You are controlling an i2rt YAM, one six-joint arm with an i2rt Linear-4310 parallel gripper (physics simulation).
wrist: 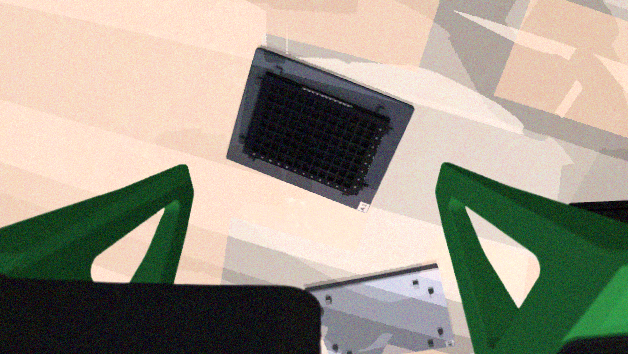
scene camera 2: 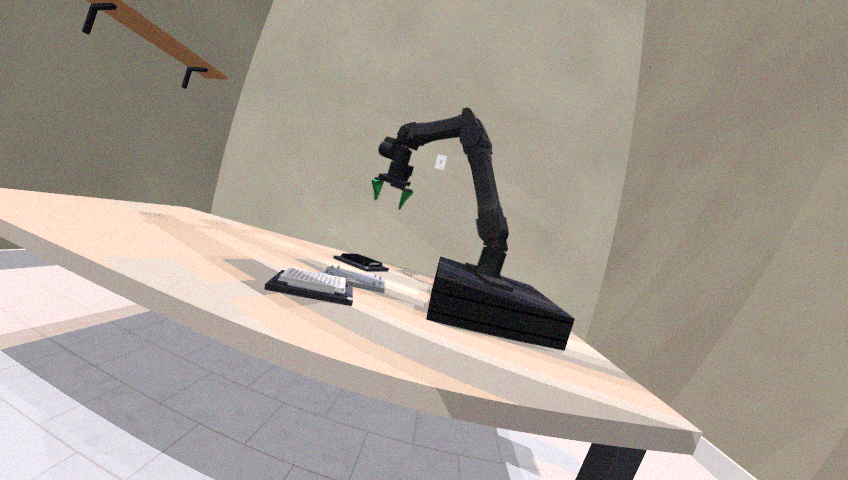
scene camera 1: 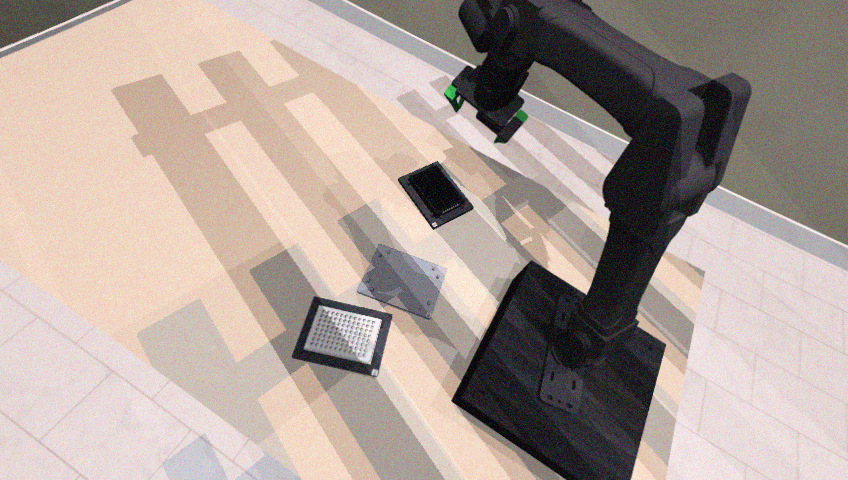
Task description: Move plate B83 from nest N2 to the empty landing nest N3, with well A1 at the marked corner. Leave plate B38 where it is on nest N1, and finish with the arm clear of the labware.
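Observation:
A black well plate (scene camera 1: 437, 189) (scene camera 2: 361, 259) (wrist: 315, 132) sits in a dark nest (scene camera 1: 450, 215) (wrist: 390, 142) with a white A1 tag at one corner. A white well plate (scene camera 1: 343, 334) (scene camera 2: 312, 281) sits in another dark nest (scene camera 1: 333, 361) (scene camera 2: 309, 294). Between them lies the empty grey landing nest (scene camera 1: 410, 282) (scene camera 2: 365, 281) (wrist: 385, 310), partly hidden in the wrist view. The plate and nest numbers are not readable. My gripper (scene camera 1: 479, 126) (scene camera 2: 387, 204) (wrist: 314, 177) is open and empty, high above the table, with the black plate ahead between the fingertips in the wrist view.
The arm's black base block (scene camera 1: 505, 380) (scene camera 2: 499, 315) stands beside the nests on the wooden table (scene camera 1: 71, 148) (scene camera 2: 59, 220). A wall shelf (scene camera 2: 160, 41) hangs at the upper left in scene camera 2. Shadow patches cross the table and nests.

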